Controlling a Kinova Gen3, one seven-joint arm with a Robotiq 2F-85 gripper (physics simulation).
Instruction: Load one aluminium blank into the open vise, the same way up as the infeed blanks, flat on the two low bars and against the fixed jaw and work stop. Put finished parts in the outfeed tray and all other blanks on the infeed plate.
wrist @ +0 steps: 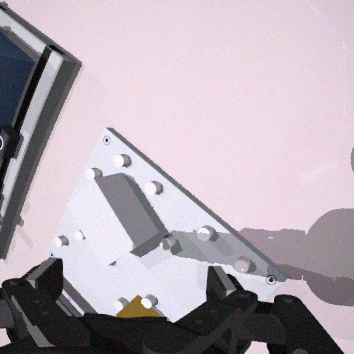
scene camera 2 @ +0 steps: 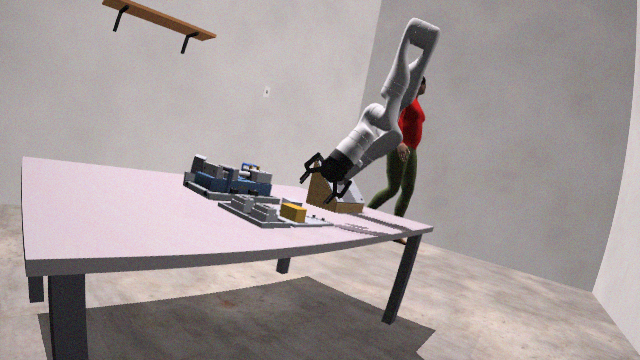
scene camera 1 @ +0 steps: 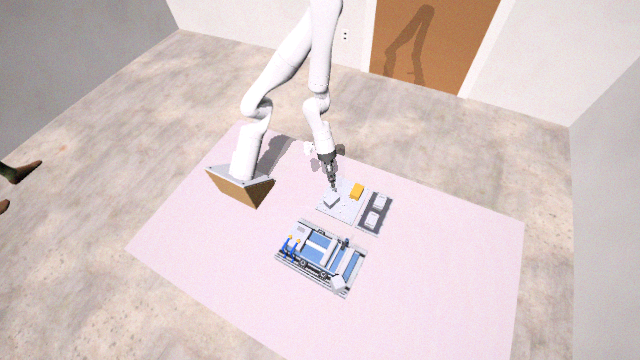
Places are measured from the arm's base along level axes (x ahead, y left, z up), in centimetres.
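Pixels of known places: gripper, between the fingertips: [wrist: 134, 278] [scene camera 2: 311, 193] [scene camera 1: 333, 182]; arm's base, origin of its link: [scene camera 1: 242, 176].
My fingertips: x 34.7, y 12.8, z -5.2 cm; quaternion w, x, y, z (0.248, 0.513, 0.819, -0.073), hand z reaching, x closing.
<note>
Ahead of a thing's pixels: the offset from my fingertips to its top centre. "spot": to the spot under its first point.
A grey blank @(dy -5.5, dx +1.3, dz -3.4 cm) [scene camera 1: 331, 199] [wrist: 107, 220] lies among round pegs on the light infeed plate @(dy -2.2, dx +5.2, dz -7.0 cm) [scene camera 1: 345, 213] [wrist: 175, 212]. A yellow block @(dy +1.8, dx +10.1, dz -3.4 cm) [scene camera 1: 356, 192] [scene camera 2: 293, 212] [wrist: 138, 309] is on the same plate. Two light grey parts @(spot: dy +0.7, dx +20.6, dz -5.1 cm) [scene camera 1: 380, 201] @(spot: dy -6.7, dx +21.4, dz -5.1 cm) [scene camera 2: 242, 203] sit in the dark outfeed tray @(spot: dy -13.3, dx +18.9, dz -6.7 cm) [scene camera 1: 366, 231]. The blue vise @(dy -28.5, dx +5.4, dz +2.1 cm) [scene camera 1: 319, 241] [scene camera 2: 225, 186] [wrist: 12, 65] stands beside them; in scene camera 1 its jaws are apart, with no blank visible between them. My gripper [scene camera 1: 334, 188] [scene camera 2: 315, 191] [wrist: 134, 278] is open and empty above the infeed plate, near the blank. Its fingertips stand on either side in the wrist view.
Blue-handled valves with yellow caps @(spot: dy -29.7, dx -3.8, dz +1.8 cm) [scene camera 1: 294, 242] are at one end of the vise, and a tilted grey box @(dy -37.4, dx +15.2, dz +3.6 cm) [scene camera 1: 338, 283] is at its opposite corner. The arm's wedge-shaped base [scene camera 1: 240, 191] [scene camera 2: 320, 192] stands on the table. A person in red [scene camera 2: 413, 122] is behind the arm.
</note>
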